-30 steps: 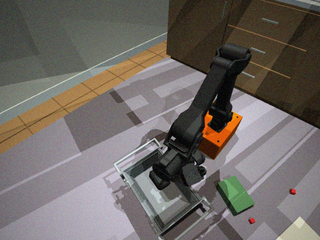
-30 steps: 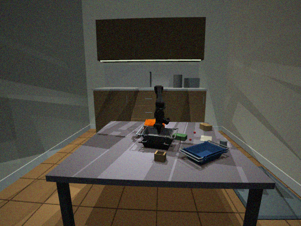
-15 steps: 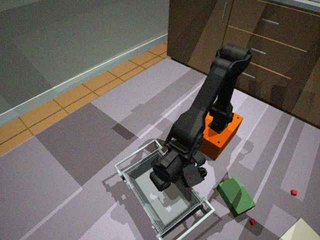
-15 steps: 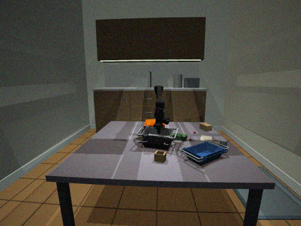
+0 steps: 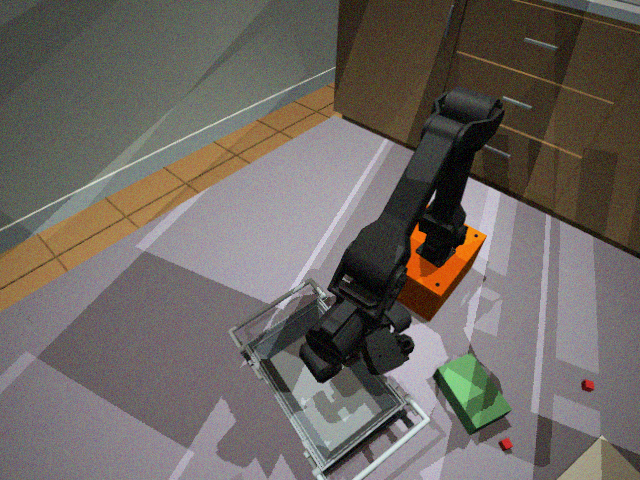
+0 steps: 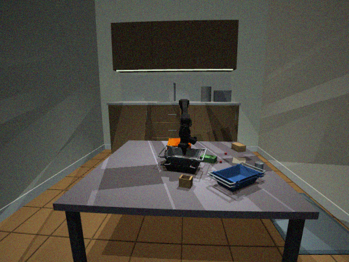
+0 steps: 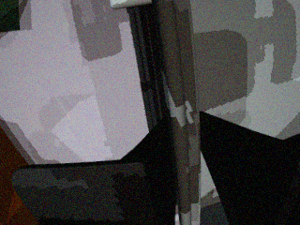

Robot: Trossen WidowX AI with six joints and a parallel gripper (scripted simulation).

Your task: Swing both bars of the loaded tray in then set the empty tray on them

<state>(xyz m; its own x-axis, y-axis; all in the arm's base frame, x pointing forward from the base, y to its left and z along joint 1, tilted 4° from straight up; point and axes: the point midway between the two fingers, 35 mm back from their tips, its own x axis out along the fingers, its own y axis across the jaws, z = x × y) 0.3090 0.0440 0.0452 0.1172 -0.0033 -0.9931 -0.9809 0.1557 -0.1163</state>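
Now: gripper tip 7 cm short of the tray, 2 cm below it and 1 cm to the left of it. The rest, counted from my gripper tip: green block 18 cm to the left, 15 cm behind, 7 cm below; brown box 29 cm ahead, 8 cm below, 3 cm to the left; white sheet 43 cm to the left, 18 cm behind, 9 cm below.
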